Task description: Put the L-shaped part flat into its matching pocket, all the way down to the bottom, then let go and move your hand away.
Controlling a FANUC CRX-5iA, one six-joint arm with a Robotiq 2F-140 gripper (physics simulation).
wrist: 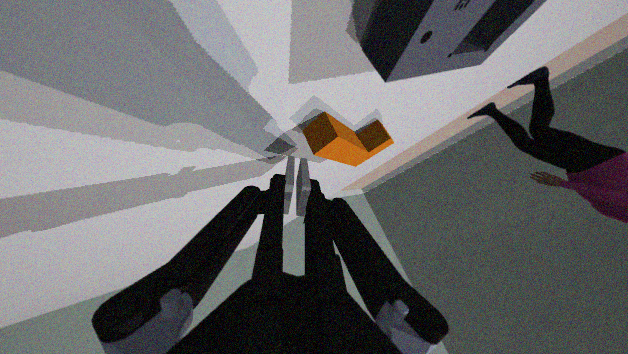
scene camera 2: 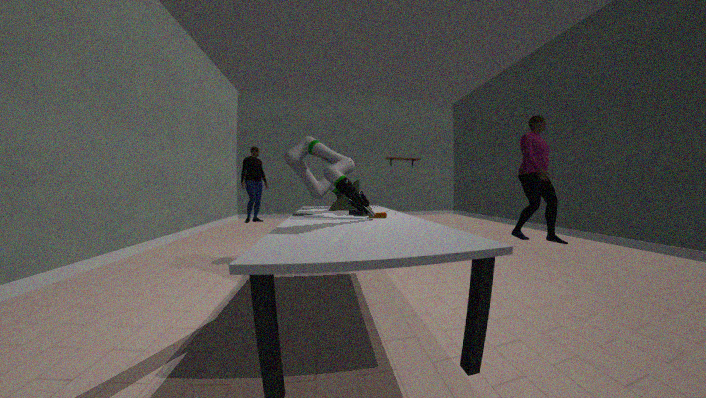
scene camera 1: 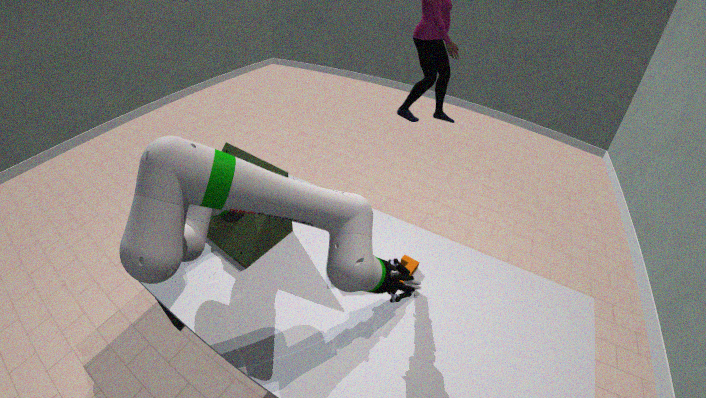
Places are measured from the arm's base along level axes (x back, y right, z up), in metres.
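Pixels of known places: gripper, between the fingertips: [wrist: 295,168] [scene camera 2: 373,216] [scene camera 1: 416,286]; arm's base, origin of its link: [scene camera 2: 343,193].
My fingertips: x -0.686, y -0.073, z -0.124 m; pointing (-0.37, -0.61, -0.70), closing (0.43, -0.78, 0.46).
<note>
For each thing: its middle in the pictures, then the offset to it from my fingertips. "*": a spot on its surface instead. Level surfaces: height alone.
- orange L-shaped part, middle of its body: [wrist: 354,137] [scene camera 1: 403,270] [scene camera 2: 377,215] dx +0.064, dy -0.044, dz -0.003 m
- grey block, a spot on its surface: [wrist: 440,55] * dx +0.159, dy +0.011, dz +0.018 m
- dark recess, a spot on its surface: [wrist: 500,25] * dx +0.191, dy -0.021, dz +0.013 m
- white table, height of its surface: dz -0.018 m
The orange L-shaped part [scene camera 1: 410,264] [scene camera 2: 381,215] [wrist: 345,148] lies flat on the white table. My gripper [scene camera 1: 416,285] [scene camera 2: 371,214] [wrist: 295,168] points down at a slant, its fingers nearly together with a thin empty gap between them. It is shut on nothing, and the part lies beside and beyond the fingertips, to their right in the wrist view. In scene camera 1, the fingers hide some of the part. A grey block [wrist: 440,55] with a dark recess [wrist: 500,25] stands at the top of the wrist view. The recess's full outline is cut off.
The white table [scene camera 1: 500,320] [scene camera 2: 400,247] carries the arm's dark green base plate [scene camera 1: 250,245]. A person in a pink top [scene camera 1: 434,20] [scene camera 2: 535,155] [wrist: 600,190] and another in a black top [scene camera 2: 254,170] are on the floor away from the table. A shelf [scene camera 2: 403,159] is on the far wall.
</note>
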